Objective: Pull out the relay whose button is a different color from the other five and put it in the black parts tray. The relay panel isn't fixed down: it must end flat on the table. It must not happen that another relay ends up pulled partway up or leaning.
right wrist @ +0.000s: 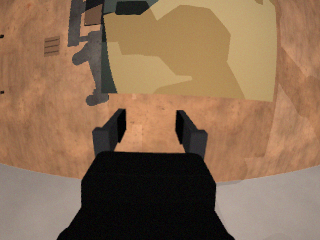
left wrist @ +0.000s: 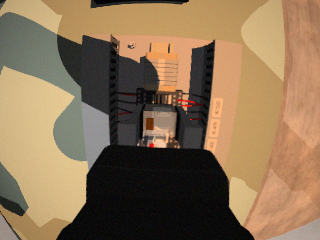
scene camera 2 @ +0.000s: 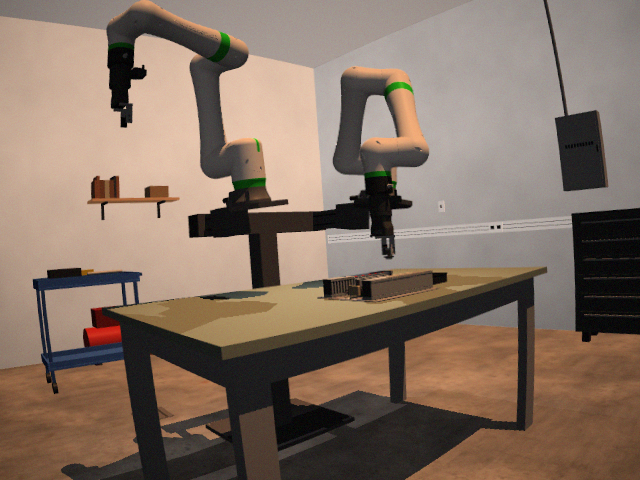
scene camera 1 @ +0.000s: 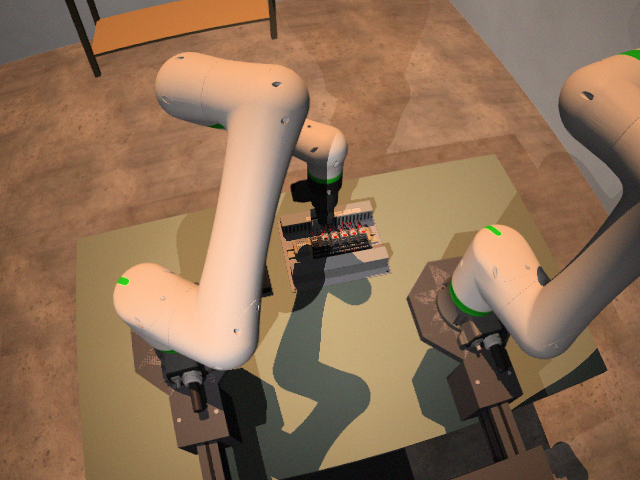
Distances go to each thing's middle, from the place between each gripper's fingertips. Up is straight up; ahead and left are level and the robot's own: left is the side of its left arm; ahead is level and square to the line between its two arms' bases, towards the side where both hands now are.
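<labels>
The relay panel (scene camera 1: 315, 266) is there, and I see it 60 mm to the right of my left hand (scene camera 2: 388, 254) and 110 mm below that hand.
As for my right hand (scene camera 2: 126, 125), it's 600 mm above the panel, 740 mm to the right of it and 340 mm short of it.
</labels>
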